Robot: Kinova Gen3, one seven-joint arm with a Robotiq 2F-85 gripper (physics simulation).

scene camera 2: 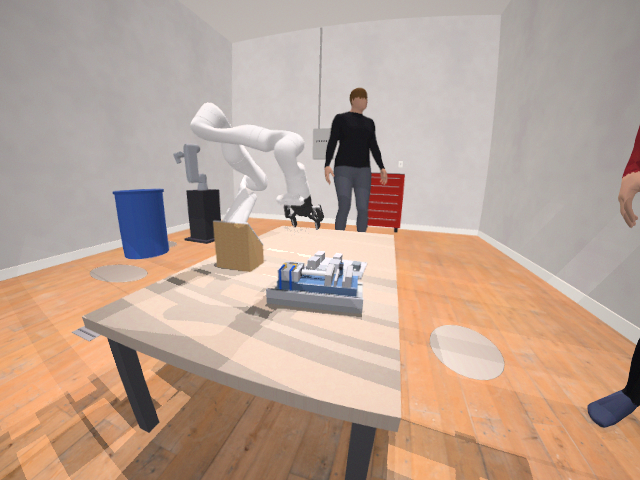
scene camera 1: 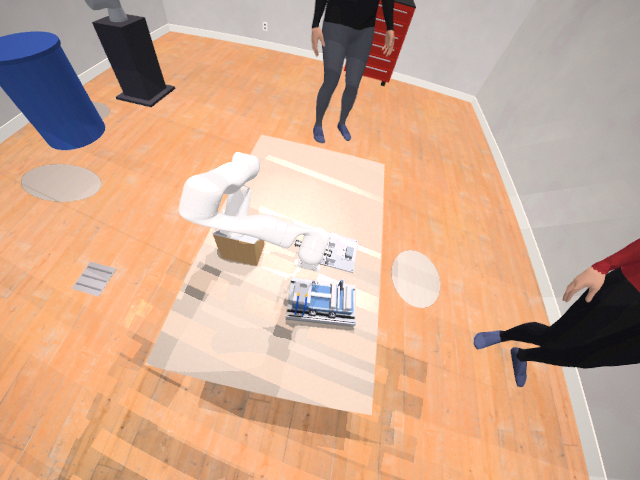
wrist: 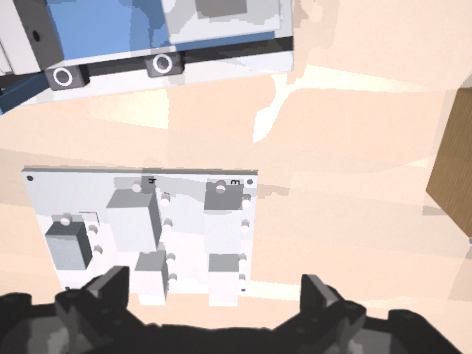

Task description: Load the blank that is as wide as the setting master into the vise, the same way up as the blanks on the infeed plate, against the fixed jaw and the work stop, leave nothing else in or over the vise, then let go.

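Seen in the pictures: gripper, fingertip midpoint: (scene camera 2: 306, 227) (wrist: 215, 288); arm's base, link origin: (scene camera 2: 232, 229) (scene camera 1: 233, 233).
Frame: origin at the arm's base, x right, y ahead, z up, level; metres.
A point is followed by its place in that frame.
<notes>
My gripper (scene camera 1: 307, 266) (scene camera 2: 306, 227) @(z 0.034, x -0.020, y 0.343 m) (wrist: 215, 288) @(z 0.034, x -0.020, y 0.343 m) is open and empty, high above the table near the infeed plate (scene camera 1: 343, 267) @(z -0.159, x -0.081, y 0.506 m) (wrist: 65, 195) @(z -0.159, x -0.101, y 0.515 m). On the plate, a wide pale block (wrist: 132, 220) @(z -0.123, x -0.105, y 0.432 m) and another pale block (wrist: 223, 230) @(z -0.123, x -0.114, y 0.338 m) stand in one row, with smaller pale blocks (wrist: 151, 285) @(z -0.123, x -0.202, y 0.420 m) (wrist: 223, 287) @(z -0.123, x -0.202, y 0.334 m) nearer the fingers. A darker grey block (scene camera 1: 349, 252) @(z -0.135, x -0.159, y 0.517 m) (wrist: 69, 250) @(z -0.134, x -0.160, y 0.513 m), perhaps the setting master, stands at one side. The blue-bedded vise (scene camera 1: 320, 289) @(z -0.108, x 0.083, y 0.422 m) (wrist: 107, 30) @(z -0.107, x 0.079, y 0.427 m) shows pale upright pieces at its right in the scene views; whether a blank is among them, I cannot tell.
The vise's grey base (scene camera 2: 315, 300) @(z -0.137, x 0.208, y 0.469 m) rises from the table (scene camera 2: 232, 330) @(z -0.167, x 0.397, y 0.307 m). A brown wooden block (scene camera 1: 239, 249) @(z -0.038, x 0.044, y 0.043 m) (scene camera 2: 237, 246) @(z -0.061, x 0.042, y 0.058 m) (wrist: 455, 165) @(z -0.135, x -0.031, y 0.108 m) stands near the arm's base. Two people (scene camera 1: 346, 56) (scene camera 1: 573, 320) stand beyond the table. A blue barrel (scene camera 1: 51, 93) (scene camera 2: 141, 222) stands at the left.
</notes>
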